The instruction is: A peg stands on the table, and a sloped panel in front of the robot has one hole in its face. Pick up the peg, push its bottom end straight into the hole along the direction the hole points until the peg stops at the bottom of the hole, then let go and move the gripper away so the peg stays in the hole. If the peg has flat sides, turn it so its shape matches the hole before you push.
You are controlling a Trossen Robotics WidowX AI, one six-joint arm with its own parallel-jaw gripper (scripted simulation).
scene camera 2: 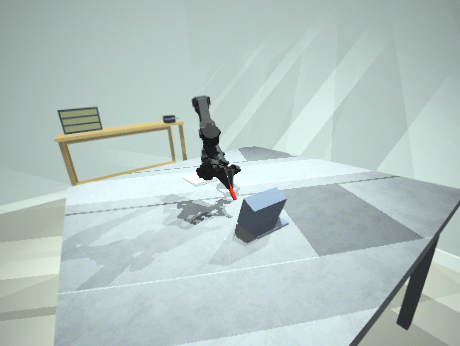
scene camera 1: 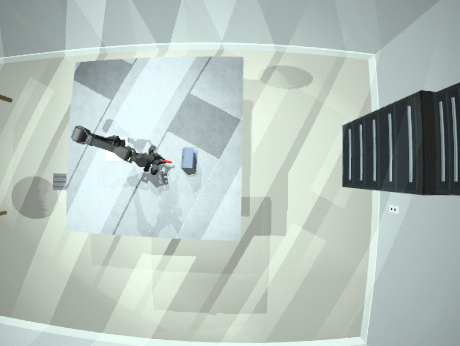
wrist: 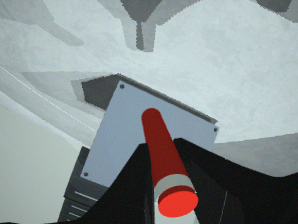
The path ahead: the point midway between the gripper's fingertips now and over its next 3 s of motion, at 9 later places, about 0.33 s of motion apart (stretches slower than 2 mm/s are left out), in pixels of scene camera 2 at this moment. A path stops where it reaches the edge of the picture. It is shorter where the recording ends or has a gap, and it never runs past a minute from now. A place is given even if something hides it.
The gripper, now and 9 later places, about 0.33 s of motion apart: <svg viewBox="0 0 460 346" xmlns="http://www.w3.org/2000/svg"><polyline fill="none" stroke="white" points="230,189 231,188 232,187 232,186 233,185 234,184 235,183 238,184 240,186 242,187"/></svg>
